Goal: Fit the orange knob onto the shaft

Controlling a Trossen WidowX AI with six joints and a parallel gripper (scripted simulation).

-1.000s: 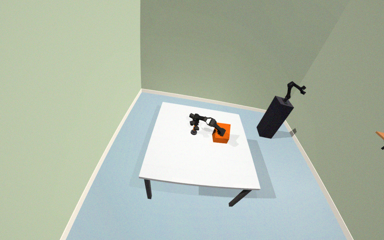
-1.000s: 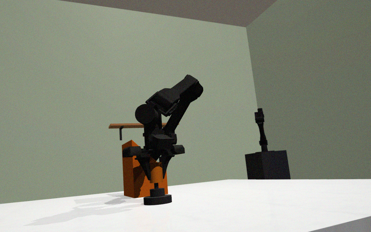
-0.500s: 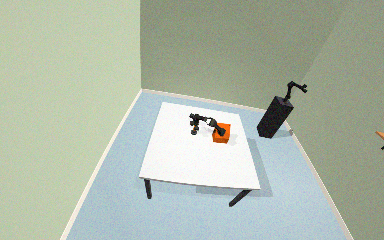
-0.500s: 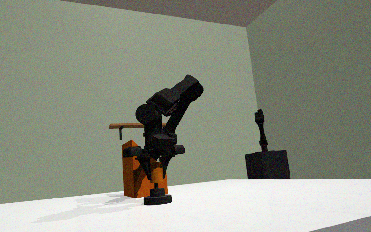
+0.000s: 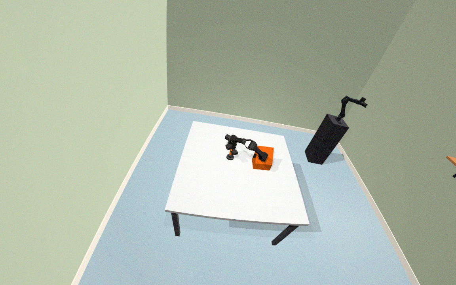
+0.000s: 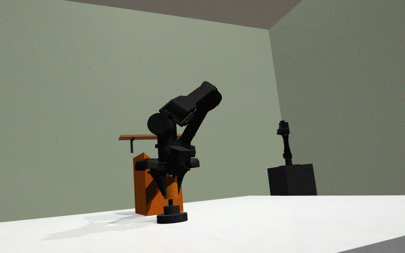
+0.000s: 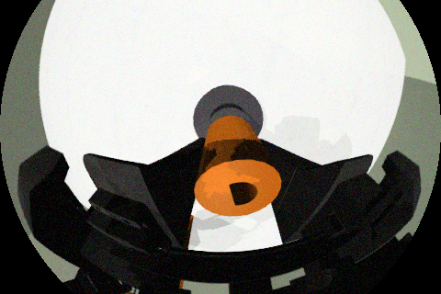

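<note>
The orange knob lies 2 cm above my gripper tip. The rest, counted from my gripper tip: round dark pedestal: 4 cm below.
</note>
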